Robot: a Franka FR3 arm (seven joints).
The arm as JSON. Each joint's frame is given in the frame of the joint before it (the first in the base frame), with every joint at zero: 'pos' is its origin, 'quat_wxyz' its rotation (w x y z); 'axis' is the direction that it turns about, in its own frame. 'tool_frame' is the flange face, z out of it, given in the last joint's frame.
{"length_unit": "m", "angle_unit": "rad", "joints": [
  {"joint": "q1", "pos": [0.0, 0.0, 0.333], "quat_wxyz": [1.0, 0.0, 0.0, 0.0], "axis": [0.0, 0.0, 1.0]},
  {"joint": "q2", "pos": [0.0, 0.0, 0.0], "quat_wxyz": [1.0, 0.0, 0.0, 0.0], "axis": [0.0, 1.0, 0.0]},
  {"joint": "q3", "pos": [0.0, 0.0, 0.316], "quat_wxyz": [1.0, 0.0, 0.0, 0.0], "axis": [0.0, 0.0, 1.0]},
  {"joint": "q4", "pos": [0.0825, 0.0, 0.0], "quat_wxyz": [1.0, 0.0, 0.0, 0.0], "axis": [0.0, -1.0, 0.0]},
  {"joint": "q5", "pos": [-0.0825, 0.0, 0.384], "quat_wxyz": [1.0, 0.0, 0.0, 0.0], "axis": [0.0, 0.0, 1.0]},
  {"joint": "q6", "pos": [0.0, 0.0, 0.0], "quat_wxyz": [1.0, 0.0, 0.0, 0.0], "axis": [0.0, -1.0, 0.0]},
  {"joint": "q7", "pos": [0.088, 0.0, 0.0], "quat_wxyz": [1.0, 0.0, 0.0, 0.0], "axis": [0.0, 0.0, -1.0]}
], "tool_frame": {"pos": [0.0, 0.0, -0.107], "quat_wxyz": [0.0, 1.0, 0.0, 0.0]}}
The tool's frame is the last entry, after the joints.
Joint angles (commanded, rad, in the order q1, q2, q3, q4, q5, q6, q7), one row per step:
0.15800 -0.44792 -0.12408 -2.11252 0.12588 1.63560 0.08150
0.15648 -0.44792 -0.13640 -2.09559 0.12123 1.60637 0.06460
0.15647 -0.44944 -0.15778 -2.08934 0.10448 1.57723 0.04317
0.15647 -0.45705 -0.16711 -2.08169 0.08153 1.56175 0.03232
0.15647 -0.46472 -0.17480 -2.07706 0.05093 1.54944 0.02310
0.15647 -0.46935 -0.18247 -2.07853 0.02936 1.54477 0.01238
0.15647 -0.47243 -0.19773 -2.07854 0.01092 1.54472 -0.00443
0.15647 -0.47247 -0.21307 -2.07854 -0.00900 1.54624 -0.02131
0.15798 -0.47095 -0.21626 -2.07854 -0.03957 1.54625 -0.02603
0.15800 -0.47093 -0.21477 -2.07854 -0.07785 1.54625 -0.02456
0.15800 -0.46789 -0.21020 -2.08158 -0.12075 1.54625 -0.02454
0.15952 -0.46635 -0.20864 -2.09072 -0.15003 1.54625 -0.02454
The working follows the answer.
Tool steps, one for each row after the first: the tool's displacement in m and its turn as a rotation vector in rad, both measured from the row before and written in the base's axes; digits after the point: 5 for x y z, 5 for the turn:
-0.00177 -0.00710 0.00525 0.00125 0.00950 0.00866
-0.00279 -0.01191 0.00035 -0.00629 0.01818 0.00779
-0.00317 -0.00727 0.00473 -0.01690 -0.00134 0.00580
-0.00313 -0.00731 0.00350 -0.02532 -0.00099 0.00524
-0.00183 -0.00610 0.00020 -0.01664 0.00077 0.00544
-0.00093 -0.00942 0.00037 -0.00995 -0.00352 0.00389
-0.00009 -0.00950 -0.00075 -0.01191 -0.00162 0.00383
0.00030 -0.00418 -0.00098 -0.02901 0.00229 0.00474
-0.00009 -0.00345 -0.00010 -0.03899 0.00113 0.00164
0.00065 -0.00223 -0.00234 -0.04526 0.00687 0.00644
-0.00001 -0.00136 -0.00463 -0.02990 0.01119 0.00543

Tool pose at each row, in the base's axes (x y z in m, rotation vector in rad; rounded; the steps above come from the unrounded poses):
0.41286 0.01793 0.59009 -2.96348 0.06636 0.06479
0.41109 0.01083 0.59533 -2.96250 0.05472 0.08002
0.40830 -0.00108 0.59569 -2.96861 0.04592 0.10802
0.40513 -0.00835 0.60041 -2.98585 0.03825 0.10692
0.40200 -0.01567 0.60391 -3.01145 0.03190 0.10635
0.40016 -0.02177 0.60411 -3.02829 0.02479 0.10832
0.39924 -0.03119 0.60448 -3.03855 0.01919 0.10351
0.39914 -0.04069 0.60374 -3.05067 0.01391 0.10160
0.39944 -0.04487 0.60275 -3.07972 0.00838 0.10615
0.39935 -0.04833 0.60266 -3.11868 0.00807 0.10910
0.40000 -0.05056 0.60031 3.11482 -0.00061 -0.11958
0.39999 -0.05192 0.59568 3.08404 0.00621 -0.13560

